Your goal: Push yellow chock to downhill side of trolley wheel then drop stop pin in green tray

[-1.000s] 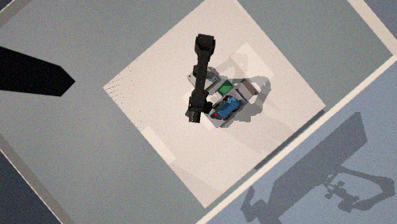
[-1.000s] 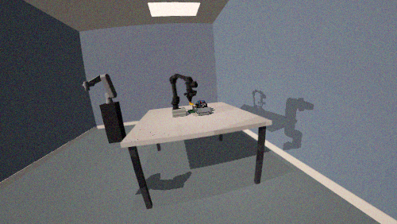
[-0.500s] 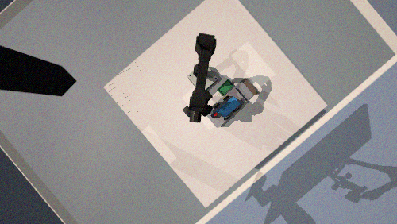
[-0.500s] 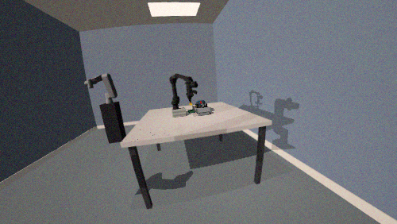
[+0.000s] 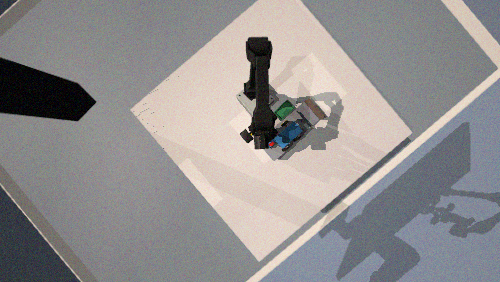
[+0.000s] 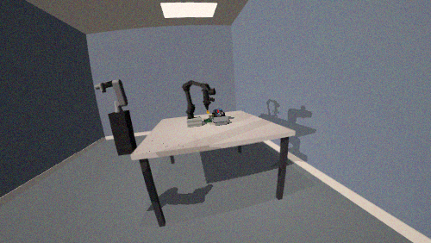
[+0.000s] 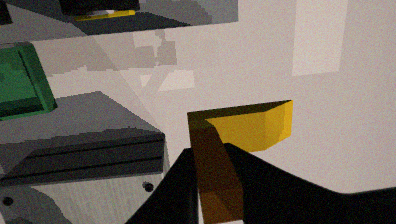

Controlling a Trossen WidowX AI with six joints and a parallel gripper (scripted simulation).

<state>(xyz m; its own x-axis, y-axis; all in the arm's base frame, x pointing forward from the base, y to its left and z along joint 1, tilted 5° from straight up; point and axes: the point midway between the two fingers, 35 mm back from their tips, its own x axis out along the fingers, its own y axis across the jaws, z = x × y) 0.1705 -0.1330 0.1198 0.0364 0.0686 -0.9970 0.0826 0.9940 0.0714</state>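
Right now my gripper tip is 110 mm short of the red-headed stop pin, 10 mm to the left of it and 40 mm above it. From my gripper tip the other things lie so: grey ramp: 140 mm ahead, 90 mm to the left, 130 mm below; yellow chock: 20 mm to the right, 10 mm below; blue trolley: 140 mm ahead, 90 mm to the left, 60 mm below.
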